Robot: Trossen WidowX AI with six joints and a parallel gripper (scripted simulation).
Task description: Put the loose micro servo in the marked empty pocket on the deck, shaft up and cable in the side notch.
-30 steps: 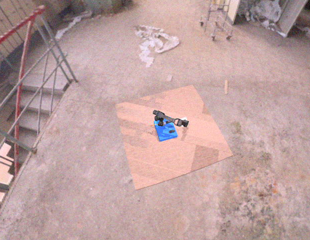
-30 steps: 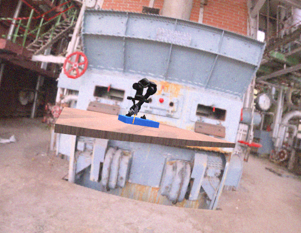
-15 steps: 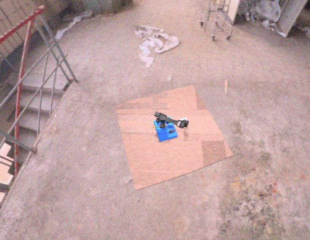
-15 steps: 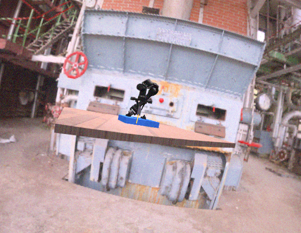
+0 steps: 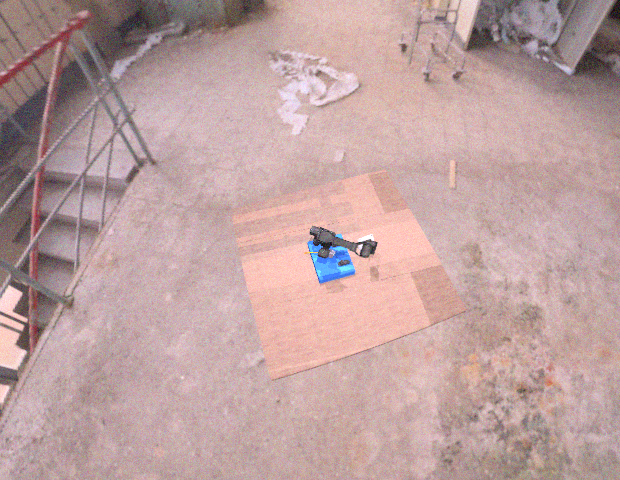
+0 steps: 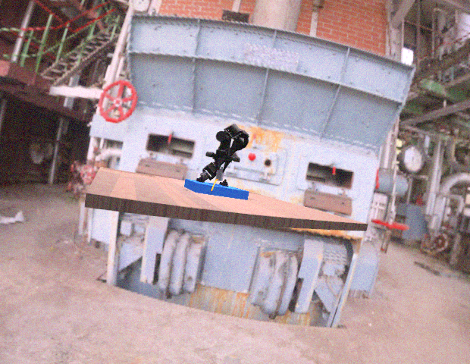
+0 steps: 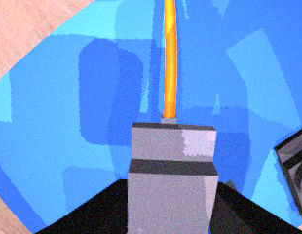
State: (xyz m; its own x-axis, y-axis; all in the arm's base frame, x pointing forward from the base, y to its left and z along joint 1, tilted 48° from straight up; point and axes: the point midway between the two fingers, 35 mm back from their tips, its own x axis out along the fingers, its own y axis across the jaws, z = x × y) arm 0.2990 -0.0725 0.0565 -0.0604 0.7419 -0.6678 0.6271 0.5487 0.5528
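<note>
My gripper tip is 10 cm above the blue deck and 1 cm short of it.
</note>
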